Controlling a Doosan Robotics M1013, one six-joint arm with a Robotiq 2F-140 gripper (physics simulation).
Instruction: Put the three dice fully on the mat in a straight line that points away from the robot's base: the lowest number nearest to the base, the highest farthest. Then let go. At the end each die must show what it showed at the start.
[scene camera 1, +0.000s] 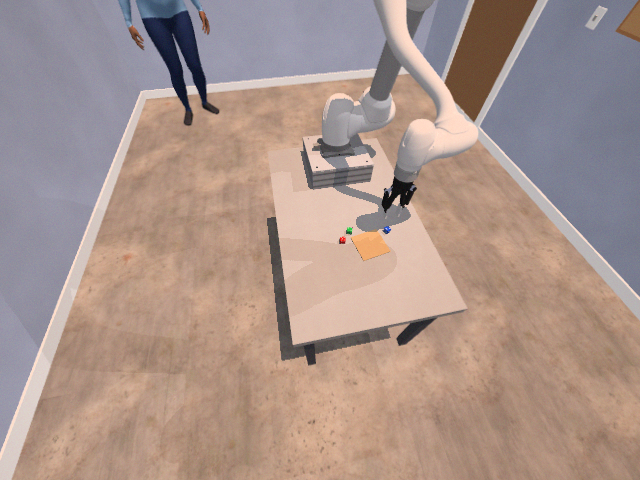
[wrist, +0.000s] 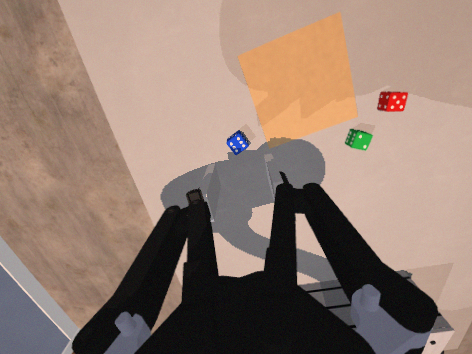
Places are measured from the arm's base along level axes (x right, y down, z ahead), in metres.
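Where they show: gripper, fingertip midpoint: (scene camera 1: 390, 215) (wrist: 241, 170); arm's base, link origin: (scene camera 1: 335, 147).
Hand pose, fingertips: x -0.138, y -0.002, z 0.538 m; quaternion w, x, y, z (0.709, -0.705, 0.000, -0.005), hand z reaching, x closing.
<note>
Things, the pixels of their top centre, and the offset from my fingertips. Level surfaces: height alone.
- orange mat, top centre: (wrist: 301, 87) (scene camera 1: 370, 244) dx +0.099, dy +0.113, dz +0.064 m
- blue die, top centre: (wrist: 237, 144) (scene camera 1: 387, 228) dx -0.005, dy +0.092, dz +0.003 m
- green die, top centre: (wrist: 362, 141) (scene camera 1: 349, 229) dx +0.178, dy +0.092, dz -0.025 m
- red die, top centre: (wrist: 398, 102) (scene camera 1: 342, 238) dx +0.224, dy +0.092, dz +0.023 m
- table, surface height: dy +0.117 m
An orange mat (scene camera 1: 370, 245) (wrist: 305, 75) lies on the table with no die on it. A blue die (scene camera 1: 387, 229) (wrist: 238, 142) lies off one side of the mat, near its robot-side edge; several white pips show. A green die (scene camera 1: 349, 230) (wrist: 358, 139) and a red die (scene camera 1: 342, 240) (wrist: 392, 101) lie off the opposite side, green nearer the robot's base. In the wrist view a large green face shows two pips and a large red face shows five. My gripper (scene camera 1: 392, 213) (wrist: 241, 170) is partly open and empty, above the table on the base side of the blue die.
The robot's base stands on a grey box (scene camera 1: 340, 177) at the far end of the table (scene camera 1: 336, 315). The gripper's shadow lies on the table beside the blue die. The table's long edge runs near the gripper. A person (scene camera 1: 175, 43) stands on the floor at the back left.
</note>
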